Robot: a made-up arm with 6 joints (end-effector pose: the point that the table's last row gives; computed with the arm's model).
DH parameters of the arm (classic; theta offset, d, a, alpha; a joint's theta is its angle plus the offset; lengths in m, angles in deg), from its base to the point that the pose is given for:
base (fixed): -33.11 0 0.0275 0
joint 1: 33.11 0.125 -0.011 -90
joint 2: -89.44 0 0.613 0
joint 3: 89.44 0.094 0.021 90
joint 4: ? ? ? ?
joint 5: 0 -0.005 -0.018 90
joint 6: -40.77 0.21 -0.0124 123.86
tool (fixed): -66.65 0.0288 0 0
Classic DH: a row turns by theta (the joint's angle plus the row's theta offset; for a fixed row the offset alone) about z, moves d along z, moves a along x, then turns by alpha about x.
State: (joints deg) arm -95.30 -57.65 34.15 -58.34 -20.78 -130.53
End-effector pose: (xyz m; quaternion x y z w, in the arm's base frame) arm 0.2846 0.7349 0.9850 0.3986 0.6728 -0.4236 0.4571
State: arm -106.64 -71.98 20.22 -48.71 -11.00 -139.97
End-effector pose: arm 0.4769 0.9584 0.6802 0.3257 0.5360 -0.5721 0.5286
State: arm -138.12 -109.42 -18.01 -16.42 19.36 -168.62
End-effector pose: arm 0.8994 0.6488 -0.3756 0.0434 0.3742 -0.8430 0.3839
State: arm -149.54 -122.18 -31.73 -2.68 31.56 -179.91
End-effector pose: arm 0.8257 0.3467 -0.6575 -0.0141 0.3401 -0.9120 0.2289
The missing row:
joint 4: 0 0.403 -0.024 -90
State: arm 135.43 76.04 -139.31 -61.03 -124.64 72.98
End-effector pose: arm -0.3490 0.0267 0.3112 0.7589 -0.0280 0.6395 0.1199
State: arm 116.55 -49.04 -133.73 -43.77 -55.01 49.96
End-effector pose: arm -0.0283 -0.3796 0.0463 -0.5766 0.2404 -0.3982 0.6717
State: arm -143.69 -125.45 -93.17 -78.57 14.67 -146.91
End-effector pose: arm 0.2108 0.0297 -0.7139 -0.7251 0.0478 -0.6022 0.3305
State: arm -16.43 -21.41 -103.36 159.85 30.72 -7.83
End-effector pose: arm -0.6248 0.2986 0.3520 -0.1462 -0.1971 -0.1547 0.9570
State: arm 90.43 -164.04 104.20 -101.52 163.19 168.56
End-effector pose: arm -0.0448 -0.3786 -0.3408 0.1582 -0.3240 -0.4432 0.8207
